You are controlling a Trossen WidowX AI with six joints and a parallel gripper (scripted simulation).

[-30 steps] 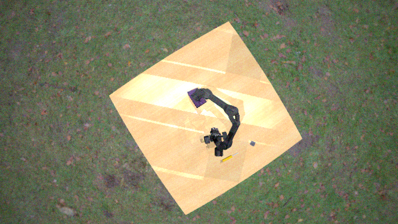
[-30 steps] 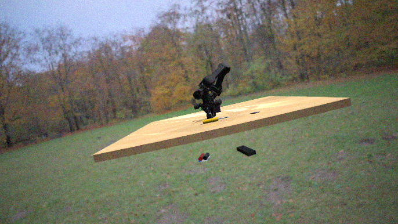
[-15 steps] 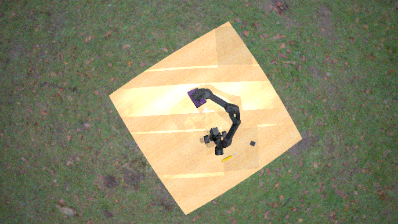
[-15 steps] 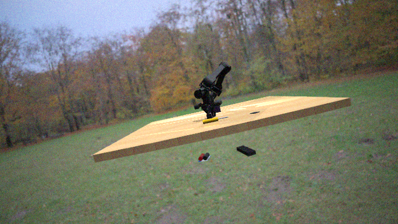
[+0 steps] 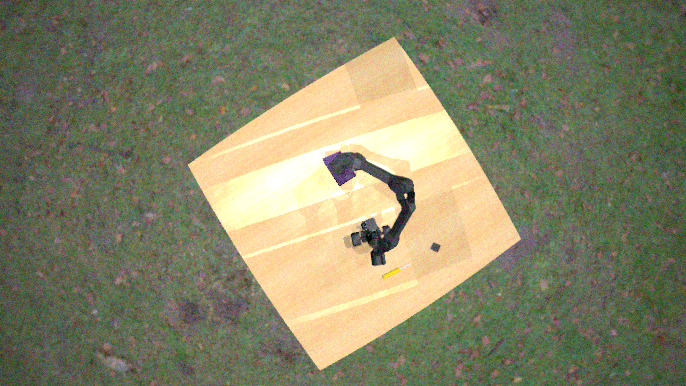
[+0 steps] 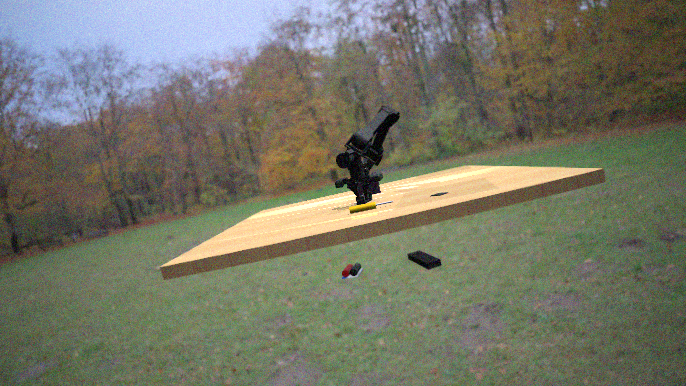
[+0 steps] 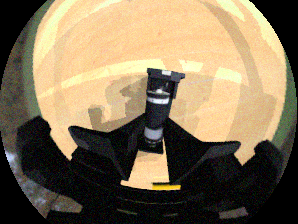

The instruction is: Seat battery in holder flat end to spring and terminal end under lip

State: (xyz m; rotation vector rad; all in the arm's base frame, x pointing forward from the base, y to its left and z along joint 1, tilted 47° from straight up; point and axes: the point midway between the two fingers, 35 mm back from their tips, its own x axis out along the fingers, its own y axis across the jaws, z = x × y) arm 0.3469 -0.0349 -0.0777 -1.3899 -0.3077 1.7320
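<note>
The battery lies 1 cm above my gripper tip. Round my gripper tip: yellow screwdriver (25 cm ahead, 1 cm to the right); black battery cover (29 cm ahead, 21 cm to the left, 1 cm below); black remote control (33 cm ahead, 10 cm to the left, 19 cm below).
</note>
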